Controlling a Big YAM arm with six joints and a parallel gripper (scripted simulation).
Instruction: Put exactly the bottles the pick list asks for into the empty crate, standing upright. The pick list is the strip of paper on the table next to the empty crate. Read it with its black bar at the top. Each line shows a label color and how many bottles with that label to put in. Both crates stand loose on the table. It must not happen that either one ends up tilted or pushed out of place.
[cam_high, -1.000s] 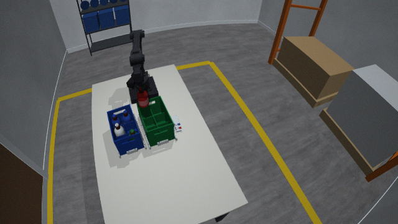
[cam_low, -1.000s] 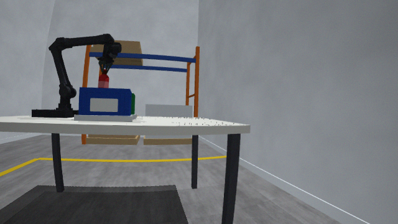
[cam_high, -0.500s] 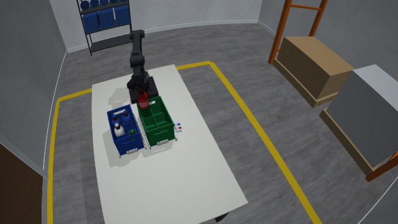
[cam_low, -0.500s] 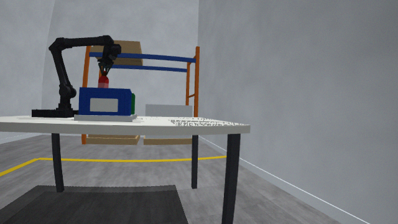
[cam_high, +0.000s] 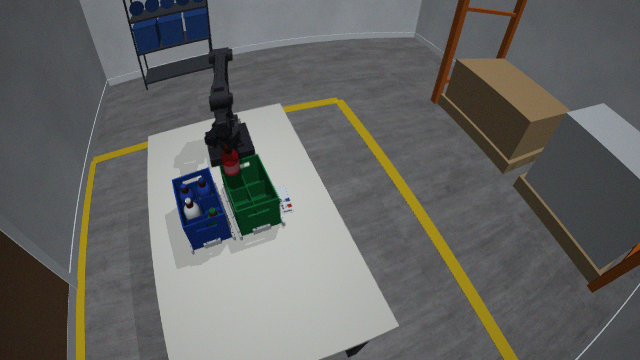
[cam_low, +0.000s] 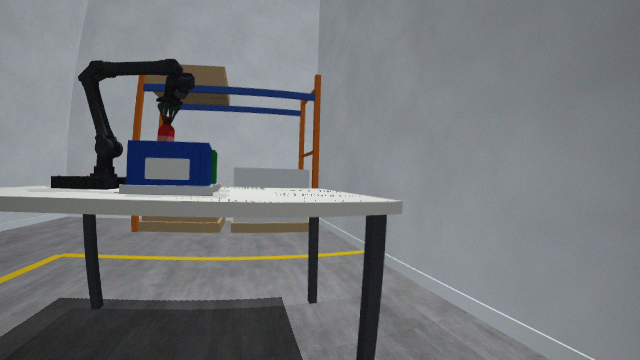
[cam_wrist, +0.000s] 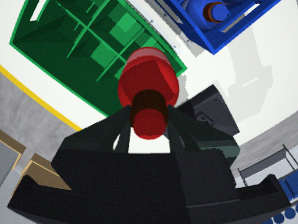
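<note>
The red bottle is 6 cm below my hand. Round my hand: blue crate: 22 cm below, 19 cm to the right, 5 cm ahead; green crate: 22 cm below, 9 cm ahead, 3 cm to the left; blue bottle: 22 cm below, 14 cm to the right, 3 cm behind.
</note>
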